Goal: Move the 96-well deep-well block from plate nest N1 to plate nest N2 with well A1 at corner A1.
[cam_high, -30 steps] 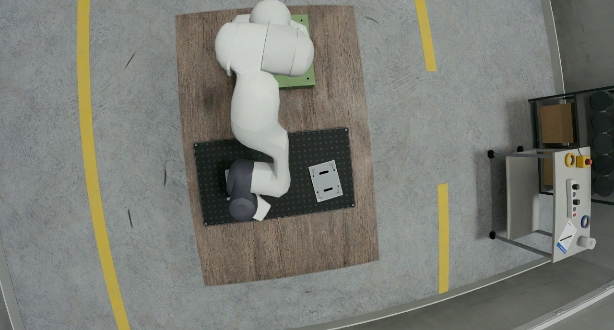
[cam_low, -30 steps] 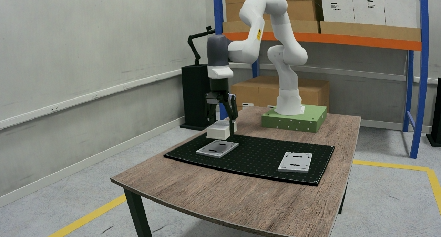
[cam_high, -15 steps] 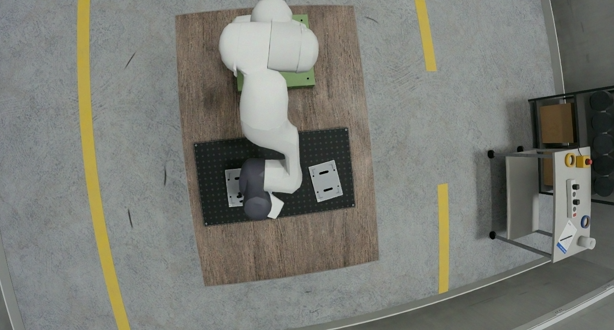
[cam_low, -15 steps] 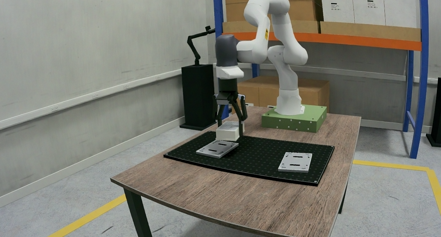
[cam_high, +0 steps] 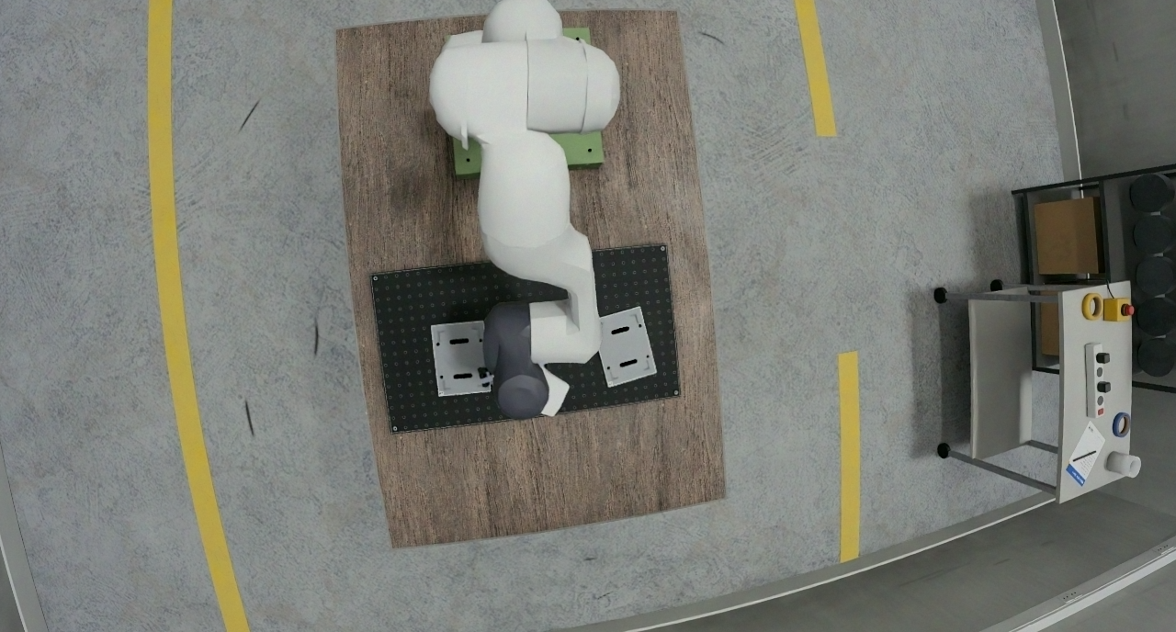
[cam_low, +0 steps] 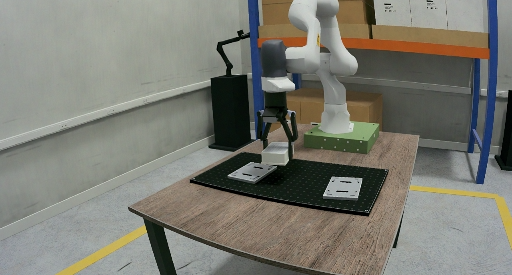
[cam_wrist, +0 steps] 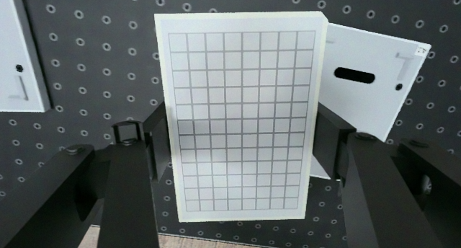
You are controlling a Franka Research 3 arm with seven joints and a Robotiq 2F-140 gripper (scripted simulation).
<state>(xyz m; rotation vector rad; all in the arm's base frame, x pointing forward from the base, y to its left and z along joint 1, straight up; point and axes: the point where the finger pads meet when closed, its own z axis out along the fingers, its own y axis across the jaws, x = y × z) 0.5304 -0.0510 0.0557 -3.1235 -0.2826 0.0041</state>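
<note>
The nest N2 is 26 cm to the left of my hand, 10 cm below it and 2 cm ahead of it. From my hand the other things lie so: nest N1 (12 cm to the right, 10 cm below); white deep-well block (1 cm below).
</note>
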